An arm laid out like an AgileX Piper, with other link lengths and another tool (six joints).
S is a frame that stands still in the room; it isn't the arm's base.
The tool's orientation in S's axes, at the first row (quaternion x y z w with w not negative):
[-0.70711, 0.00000, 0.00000, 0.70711]
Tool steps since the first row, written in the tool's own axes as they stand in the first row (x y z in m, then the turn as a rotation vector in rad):
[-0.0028, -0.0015, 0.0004, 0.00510, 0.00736, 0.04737]
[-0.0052, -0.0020, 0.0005, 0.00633, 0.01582, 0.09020]
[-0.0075, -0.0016, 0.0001, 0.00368, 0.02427, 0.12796]
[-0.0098, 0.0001, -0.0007, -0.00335, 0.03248, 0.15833]
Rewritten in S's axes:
[-0.0028, 0.0004, 0.0015, 0.00510, 0.04737, -0.00736]
[-0.0052, 0.0005, 0.0020, 0.00633, 0.09020, -0.01582]
[-0.0075, 0.0001, 0.0016, 0.00368, 0.12796, -0.02427]
[-0.0098, -0.0007, -0.0001, -0.00335, 0.15833, -0.03248]

